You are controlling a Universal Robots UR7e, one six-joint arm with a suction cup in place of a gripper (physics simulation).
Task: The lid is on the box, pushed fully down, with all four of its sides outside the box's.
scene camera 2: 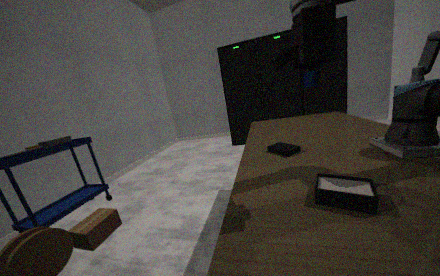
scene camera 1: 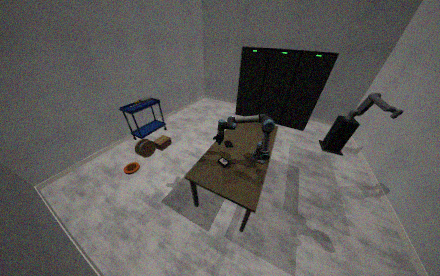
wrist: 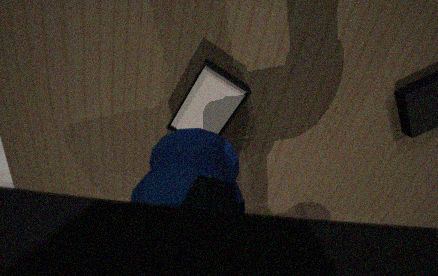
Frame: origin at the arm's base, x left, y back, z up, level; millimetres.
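Seen in the pictures: hand at its tool point: [scene camera 2: 311, 87] [scene camera 1: 219, 144] [wrist: 194, 168]; arm's base at its link origin: [scene camera 2: 409, 140] [scene camera 1: 258, 156].
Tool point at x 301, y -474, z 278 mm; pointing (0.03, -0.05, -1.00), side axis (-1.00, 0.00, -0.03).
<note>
Offsets run from my tool point to a thing's top centre. Level surfaces: height alone.
The black box @[dx +4, dy +69, dz -255 mm] [scene camera 1: 223, 162] [scene camera 2: 346, 200] [wrist: 228, 75] stands on the table with its open top up and a pale inside. The dark lid @[dx -398, dy -5, dz -276 mm] [scene camera 1: 228, 144] [scene camera 2: 284, 149] [wrist: 425, 111] lies flat on the table, apart from the box and farther back in scene camera 2; its right part is cut off in the wrist view. My gripper, a blue suction cup [scene camera 2: 310, 78] [wrist: 195, 155], hangs high above the table and holds nothing. In the wrist view it covers the box's nearest corner. The lid is not on the box.
The wooden table @[dz -303 mm] [scene camera 1: 215, 182] [scene camera 2: 280, 240] carries the arm's base [scene camera 1: 261, 152] [scene camera 2: 412, 135]. A blue cart [scene camera 1: 142, 106] [scene camera 2: 60, 206], a wooden block [scene camera 1: 163, 142] [scene camera 2: 97, 229], a round wooden reel [scene camera 1: 145, 148] [scene camera 2: 37, 252] and an orange ring stand off the table. Black cabinets are behind.
</note>
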